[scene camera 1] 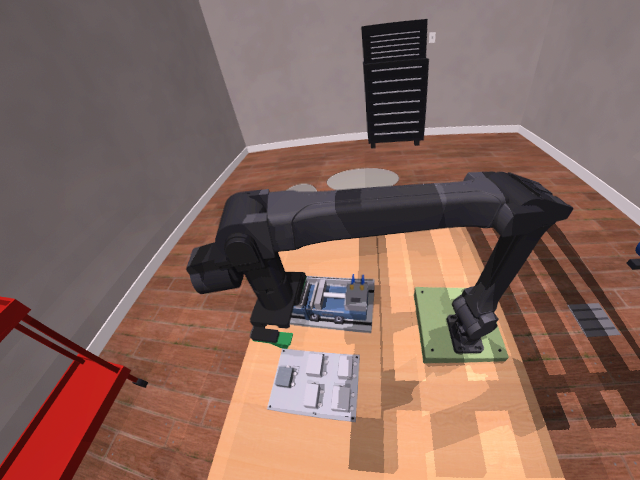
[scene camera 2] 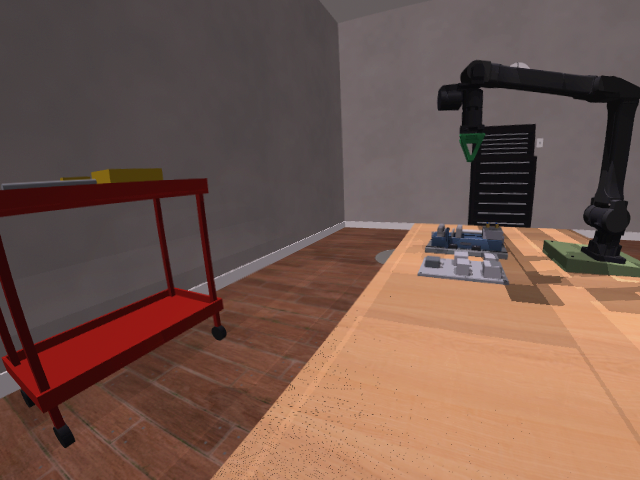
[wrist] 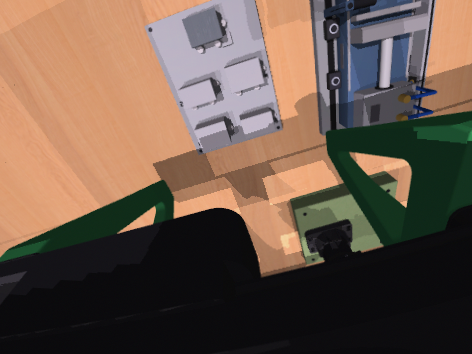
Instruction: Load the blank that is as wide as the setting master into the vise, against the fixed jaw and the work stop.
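Pixels of known places: gripper, between the fingertips: (scene camera 1: 290, 324) (scene camera 2: 470, 161) (wrist: 244, 166); arm's base, origin of its link: (scene camera 1: 463, 334) (scene camera 2: 601, 256) (wrist: 327, 234).
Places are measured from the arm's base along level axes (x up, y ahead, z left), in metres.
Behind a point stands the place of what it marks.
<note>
A grey plate (scene camera 1: 289, 404) @(y 0.519, x -0.030, z 0.206 m) (scene camera 2: 444, 273) @(y 0.506, x -0.030, z 0.205 m) (wrist: 172, 55) @(y 0.527, x -0.030, z 0.200 m) carries one darker grey block (scene camera 1: 283, 376) @(y 0.544, x -0.005, z 0.133 m) (scene camera 2: 432, 262) @(y 0.544, x -0.011, z 0.160 m) (wrist: 202, 28) @(y 0.544, x -0.005, z 0.132 m) and several lighter blocks of differing size, among them one (scene camera 1: 315, 364) @(y 0.449, x 0.006, z 0.094 m) (wrist: 244, 72) @(y 0.459, x 0.006, z 0.090 m) on the vise side. Which one matches the master's width I cannot tell. The blue and grey vise (scene camera 1: 330, 308) @(y 0.417, x 0.022, z -0.091 m) (scene camera 2: 467, 241) @(y 0.422, x 0.011, z -0.079 m) (wrist: 362, 62) @(y 0.412, x 0.022, z -0.104 m) stands beside the plate; its upper end is cut off in the wrist view, and the arm partly covers it in scene camera 1. My gripper (scene camera 1: 283, 339) (scene camera 2: 469, 157) @(y 0.445, x 0.305, z 0.120 m) (wrist: 244, 166) @(y 0.445, x 0.305, z 0.120 m) is open and empty, high above the table.
The arm's green base plate (scene camera 1: 431, 330) @(y 0.098, x 0.007, z -0.014 m) (scene camera 2: 563, 255) @(y 0.129, x 0.007, z 0.038 m) (wrist: 305, 227) @(y 0.056, x 0.003, z 0.055 m) stands to the right of the vise in scene camera 1. Two blue levers (wrist: 425, 93) @(y 0.343, x 0.071, z -0.179 m) stick out of the vise. A red cart (scene camera 1: 82, 413) (scene camera 2: 103, 338) stands on the floor left of the table. A black cabinet (scene camera 1: 395, 100) stands at the back wall.
</note>
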